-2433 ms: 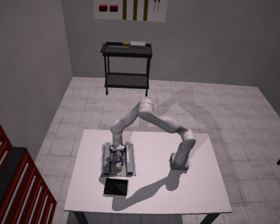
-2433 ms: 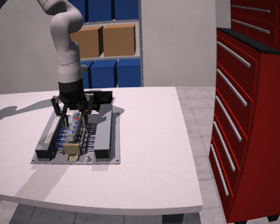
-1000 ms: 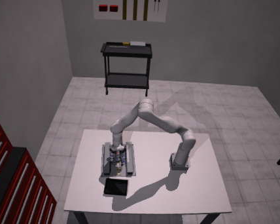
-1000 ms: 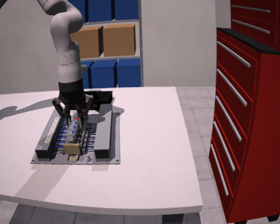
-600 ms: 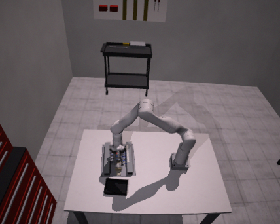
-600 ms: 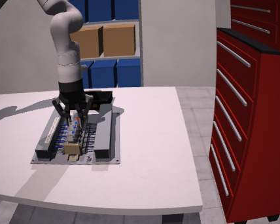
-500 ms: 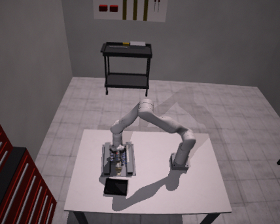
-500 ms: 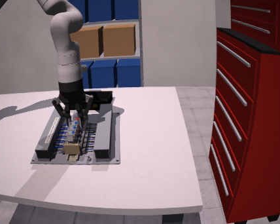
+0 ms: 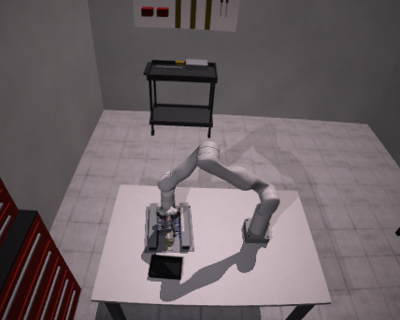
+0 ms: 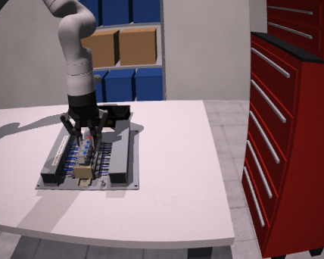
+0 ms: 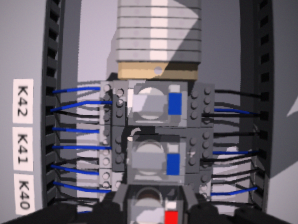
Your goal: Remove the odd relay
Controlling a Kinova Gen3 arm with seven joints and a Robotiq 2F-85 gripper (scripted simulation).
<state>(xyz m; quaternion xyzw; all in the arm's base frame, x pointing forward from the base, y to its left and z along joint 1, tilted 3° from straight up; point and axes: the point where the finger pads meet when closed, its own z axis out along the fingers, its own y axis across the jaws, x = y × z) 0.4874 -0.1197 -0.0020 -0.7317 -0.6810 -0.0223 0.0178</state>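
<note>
The red-button relay is 1 cm below my hand. From my hand the other things lie so: black parts tray 4 cm ahead, 27 cm to the left, 4 cm below.
</note>
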